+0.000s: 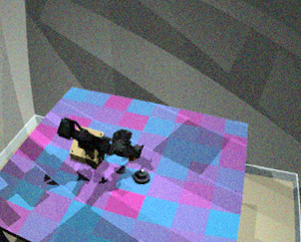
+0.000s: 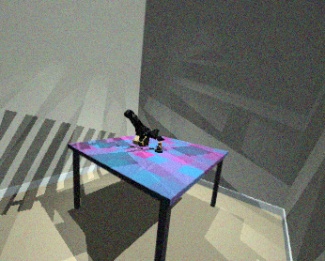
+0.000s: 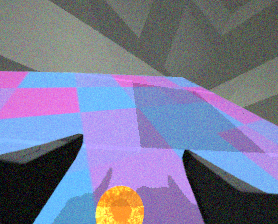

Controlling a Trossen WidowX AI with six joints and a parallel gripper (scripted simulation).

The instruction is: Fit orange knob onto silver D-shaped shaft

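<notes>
My gripper tip is 20 mm past the orange knob, 30 mm to the left of it and 60 mm above it. The rest, counted from my gripper tip: round pedestal (70 mm ahead, 160 mm to the right, 70 mm below).
</notes>
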